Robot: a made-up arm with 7 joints.
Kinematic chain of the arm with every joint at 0, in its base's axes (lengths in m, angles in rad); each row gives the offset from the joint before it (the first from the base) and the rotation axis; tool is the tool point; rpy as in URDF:
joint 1: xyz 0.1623 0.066 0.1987 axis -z
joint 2: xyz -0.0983 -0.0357 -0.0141 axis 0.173 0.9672 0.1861
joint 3: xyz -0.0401 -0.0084 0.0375 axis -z
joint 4: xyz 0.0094 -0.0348 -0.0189 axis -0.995 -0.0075 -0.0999
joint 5: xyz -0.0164 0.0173 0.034 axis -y
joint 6: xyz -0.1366 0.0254 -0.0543 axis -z
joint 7: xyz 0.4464 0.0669 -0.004 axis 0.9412 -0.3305 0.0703
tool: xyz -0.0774 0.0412 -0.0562 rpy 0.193 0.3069 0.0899
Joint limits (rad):
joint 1: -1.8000..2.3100
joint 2: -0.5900..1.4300
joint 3: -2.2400..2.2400
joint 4: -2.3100..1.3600
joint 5: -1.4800..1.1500
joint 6: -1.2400..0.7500
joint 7: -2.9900..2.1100
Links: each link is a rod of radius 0.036 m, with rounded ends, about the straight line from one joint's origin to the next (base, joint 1, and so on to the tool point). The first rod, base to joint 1, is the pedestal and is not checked.
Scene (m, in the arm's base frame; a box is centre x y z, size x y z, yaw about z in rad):
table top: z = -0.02
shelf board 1: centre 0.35 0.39 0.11 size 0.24 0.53 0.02 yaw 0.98
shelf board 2: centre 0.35 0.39 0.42 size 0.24 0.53 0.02 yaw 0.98
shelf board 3: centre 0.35 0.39 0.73 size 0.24 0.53 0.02 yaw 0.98
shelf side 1: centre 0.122 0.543 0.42 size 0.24 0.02 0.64 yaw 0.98
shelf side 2: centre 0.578 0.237 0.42 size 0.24 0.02 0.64 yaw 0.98
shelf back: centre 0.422 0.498 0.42 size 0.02 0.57 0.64 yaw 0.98
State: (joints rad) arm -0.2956 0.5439 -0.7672 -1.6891 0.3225 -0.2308 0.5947
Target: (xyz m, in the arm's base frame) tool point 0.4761 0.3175 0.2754
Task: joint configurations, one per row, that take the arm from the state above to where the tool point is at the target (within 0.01 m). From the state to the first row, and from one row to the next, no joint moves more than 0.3 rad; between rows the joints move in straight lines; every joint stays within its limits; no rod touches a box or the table.
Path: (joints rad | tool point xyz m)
1: -0.3542 0.6024 -0.5850 -1.9600 0.1537 -0.1325 0.5771 | 0.3273 0.1398 0.3202
2: -0.4127 0.6608 -0.4028 -2.2308 -0.0151 -0.0341 0.5594 | 0.3407 0.1156 0.2754
3: -0.6392 0.7814 -0.5274 -2.1936 0.0604 -0.2932 0.6089 | 0.3934 0.1409 0.2832
4: -0.8657 0.9020 -0.6520 -2.1564 0.1359 -0.5522 0.6584 | 0.4371 0.1870 0.2851
5: -1.0921 1.0226 -0.7766 -2.1191 0.2114 -0.8113 0.7079 | 0.4657 0.2483 0.2823
6: -1.3186 1.1432 -0.9011 -2.0819 0.2868 -1.0703 0.7574 | 0.4761 0.3175 0.2754

